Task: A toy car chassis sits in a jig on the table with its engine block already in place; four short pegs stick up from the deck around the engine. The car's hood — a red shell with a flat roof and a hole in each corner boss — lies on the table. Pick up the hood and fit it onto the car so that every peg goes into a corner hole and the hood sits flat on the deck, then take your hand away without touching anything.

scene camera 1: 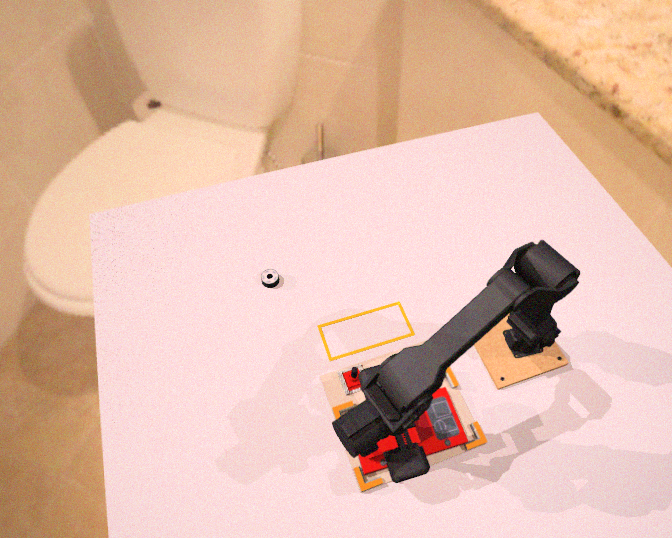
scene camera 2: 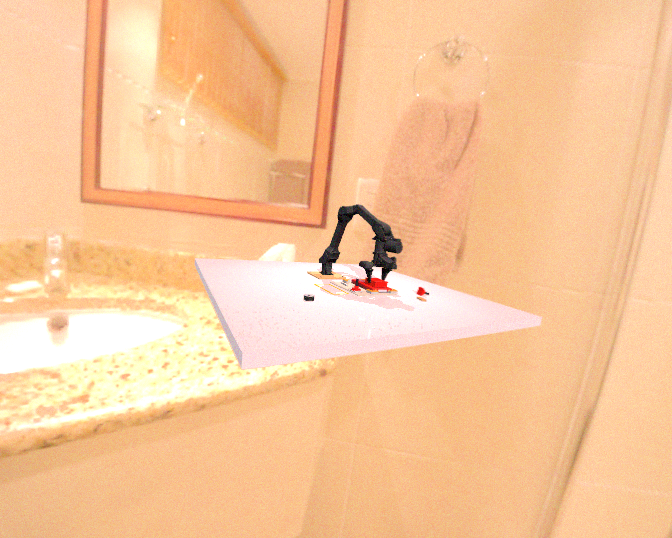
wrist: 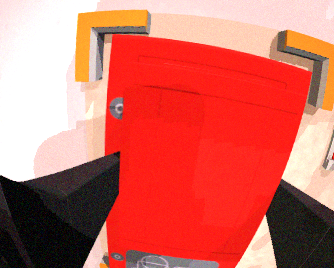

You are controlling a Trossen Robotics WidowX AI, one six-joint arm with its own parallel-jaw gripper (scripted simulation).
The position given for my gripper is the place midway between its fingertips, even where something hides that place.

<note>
My gripper (scene camera 1: 387, 432) carries a red hood (wrist: 202, 152).
My gripper also shows in the wrist view (wrist: 199, 173).
</note>
